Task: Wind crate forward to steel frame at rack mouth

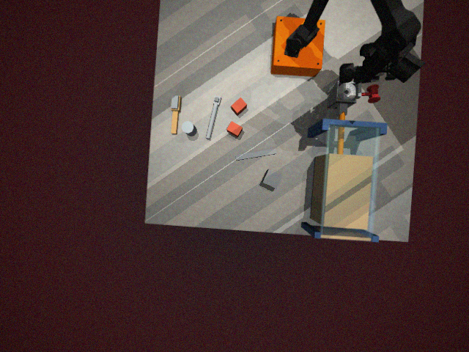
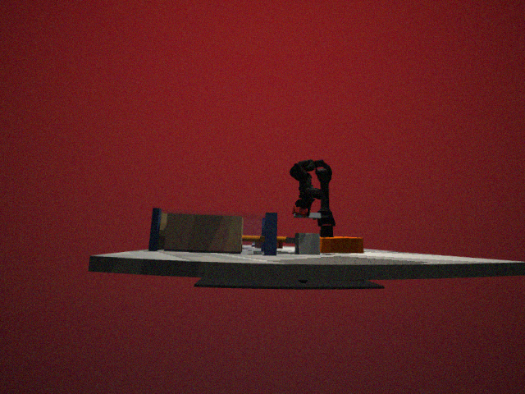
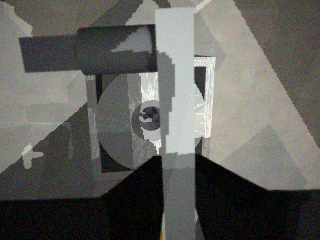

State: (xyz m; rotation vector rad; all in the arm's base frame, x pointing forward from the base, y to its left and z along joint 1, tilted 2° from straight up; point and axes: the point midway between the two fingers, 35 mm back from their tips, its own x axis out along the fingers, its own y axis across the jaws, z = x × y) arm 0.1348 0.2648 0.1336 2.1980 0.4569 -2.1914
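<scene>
My gripper tip is now 40 mm short of the red knob, 50 mm to the right of it and 10 mm below it. The rest, counted from my gripper tip: grey crank handle (10 mm ahead, 10 mm to the left, 10 mm above); winch (10 mm behind, 10 mm to the right, 130 mm below); blue frame (160 mm ahead, 30 mm to the left, 60 mm below).
</scene>
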